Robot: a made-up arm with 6 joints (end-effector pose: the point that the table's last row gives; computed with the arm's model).
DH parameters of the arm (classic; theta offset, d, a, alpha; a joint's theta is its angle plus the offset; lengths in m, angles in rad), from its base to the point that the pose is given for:
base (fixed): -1.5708 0.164 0 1.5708
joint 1: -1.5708 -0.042 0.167 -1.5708
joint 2: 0 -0.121 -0.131 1.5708
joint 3: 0 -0.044 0.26 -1.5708
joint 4: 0 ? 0.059 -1.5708
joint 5: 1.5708 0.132 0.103 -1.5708
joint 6: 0.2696 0 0.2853 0
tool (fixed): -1.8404 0.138 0 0
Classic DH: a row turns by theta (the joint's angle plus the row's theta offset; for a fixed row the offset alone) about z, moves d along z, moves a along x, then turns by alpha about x.
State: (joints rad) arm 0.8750 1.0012 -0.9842 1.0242 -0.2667 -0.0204
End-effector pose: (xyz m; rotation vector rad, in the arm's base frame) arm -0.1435 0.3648 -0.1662 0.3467 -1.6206 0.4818
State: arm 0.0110 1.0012 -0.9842 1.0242 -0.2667 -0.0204
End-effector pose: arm -0.1435 0.4880 0.2270 0.9822 -1.7612 -0.2536
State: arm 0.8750 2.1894 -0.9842 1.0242 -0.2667 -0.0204
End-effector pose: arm -0.2456 0.1195 -0.3710 1.0021 -2.1309 1.4317
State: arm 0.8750 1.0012 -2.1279 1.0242 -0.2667 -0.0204
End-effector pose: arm -0.3492 0.2396 0.1892 1.3434 -0.8717 0.2386
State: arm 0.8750 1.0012 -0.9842 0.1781 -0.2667 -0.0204
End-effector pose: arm -0.1125 0.3883 -0.2048 -0.0573 -0.8652 0.6698
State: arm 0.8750 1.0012 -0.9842 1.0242 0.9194 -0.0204
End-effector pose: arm -0.1934 -0.0829 -0.1379 1.1988 -1.1452 1.4171
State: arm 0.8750 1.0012 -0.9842 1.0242 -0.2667 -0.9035
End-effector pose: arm -0.1488 0.3427 0.0766 0.9948 -1.3023 -0.1934
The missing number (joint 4, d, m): 0.073
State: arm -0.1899 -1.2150 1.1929 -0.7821 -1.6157 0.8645
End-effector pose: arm -0.0997 -0.2128 0.1701 1.3475 -1.6151 -1.4904
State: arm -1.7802 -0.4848 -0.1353 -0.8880 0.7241 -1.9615
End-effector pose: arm 0.1856 0.6684 0.3877 -0.0738 2.3722 0.0900
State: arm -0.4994 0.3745 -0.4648 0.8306 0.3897 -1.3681
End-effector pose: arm 0.1118 0.0437 0.3818 1.9185 -0.1960 -1.1459
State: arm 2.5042 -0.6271 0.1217 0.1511 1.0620 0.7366
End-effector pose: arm 0.0162 -0.0581 0.1639 -1.4241 0.4857 0.0656
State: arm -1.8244 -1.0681 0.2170 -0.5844 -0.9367 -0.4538
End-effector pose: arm -0.3878 0.3714 0.5194 0.3518 0.3296 1.1956
